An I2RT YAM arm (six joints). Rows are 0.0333 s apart.
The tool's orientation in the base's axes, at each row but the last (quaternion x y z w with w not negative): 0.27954, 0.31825, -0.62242, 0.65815; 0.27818, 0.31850, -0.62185, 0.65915; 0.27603, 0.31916, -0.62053, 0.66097; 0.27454, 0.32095, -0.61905, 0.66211; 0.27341, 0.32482, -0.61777, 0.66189; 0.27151, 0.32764, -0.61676, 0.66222; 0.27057, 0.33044, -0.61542, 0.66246; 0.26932, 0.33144, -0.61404, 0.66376; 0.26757, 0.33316, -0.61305, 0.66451; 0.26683, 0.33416, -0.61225, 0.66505
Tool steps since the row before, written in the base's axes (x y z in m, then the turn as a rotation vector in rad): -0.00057, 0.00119, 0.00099, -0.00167, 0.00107, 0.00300; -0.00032, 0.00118, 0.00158, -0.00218, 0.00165, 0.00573; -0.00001, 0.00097, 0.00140, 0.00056, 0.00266, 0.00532; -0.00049, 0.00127, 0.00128, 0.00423, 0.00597, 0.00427; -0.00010, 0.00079, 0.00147, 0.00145, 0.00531, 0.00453; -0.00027, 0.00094, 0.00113, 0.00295, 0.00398, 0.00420; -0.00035, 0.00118, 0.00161, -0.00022, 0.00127, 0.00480; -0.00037, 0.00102, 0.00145, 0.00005, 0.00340, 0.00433; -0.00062, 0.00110, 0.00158, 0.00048, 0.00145, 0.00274; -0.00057, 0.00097, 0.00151, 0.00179, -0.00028, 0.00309
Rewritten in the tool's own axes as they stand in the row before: -0.00154, -0.00051, -0.00032, -0.00302, -0.00168, 0.00099; -0.00198, -0.00028, 0.00009, -0.00550, -0.00222, 0.00226; -0.00170, 0.00002, 0.00016, -0.00577, 0.00060, 0.00145; -0.00181, -0.00043, -0.00018, -0.00699, 0.00456, -0.00144; -0.00164, -0.00009, 0.00033, -0.00684, 0.00173, -0.00102; -0.00148, -0.00023, -0.00002, -0.00570, 0.00311, -0.00007; -0.00200, -0.00031, 0.00008, -0.00451, -0.00033, 0.00205; -0.00178, -0.00034, 0.00010, -0.00550, 0.00018, 0.00016; -0.00193, -0.00058, 0.00009, -0.00302, 0.00048, 0.00069; -0.00180, -0.00054, 0.00015, -0.00216, 0.00158, 0.00238
